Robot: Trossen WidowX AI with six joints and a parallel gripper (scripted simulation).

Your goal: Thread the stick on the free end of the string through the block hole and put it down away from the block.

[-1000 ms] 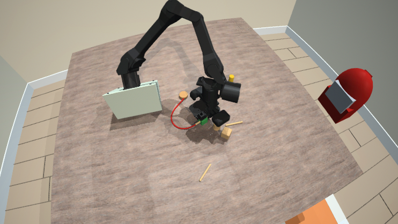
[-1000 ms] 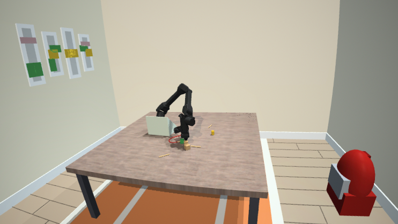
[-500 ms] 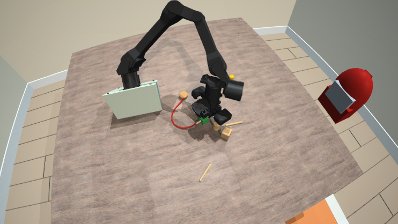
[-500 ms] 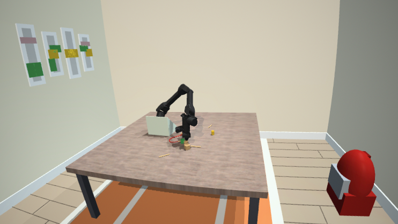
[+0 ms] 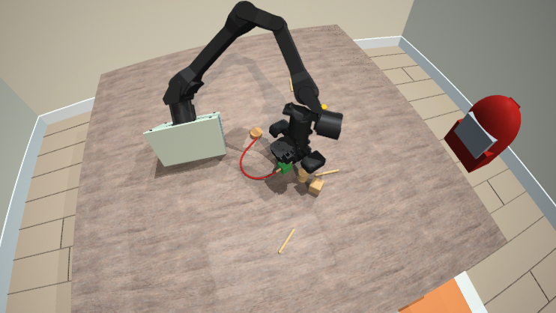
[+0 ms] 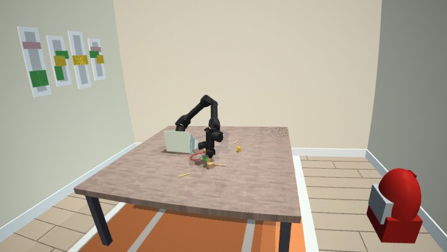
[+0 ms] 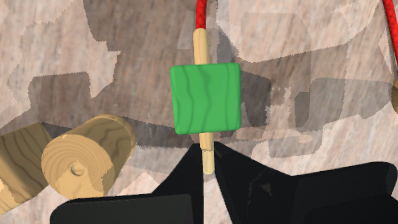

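Now: the green block 3 cm behind my gripper tip, 1 cm to the right of it and 1 cm above it. From my gripper tip the other things lie so: wooden cylinder: 6 cm to the right, 1 cm ahead, 1 cm above; then wooden cube: 10 cm to the right, 3 cm ahead, 1 cm above; then thin wooden stick: 4 cm behind, 1 cm to the right, 1 cm above.
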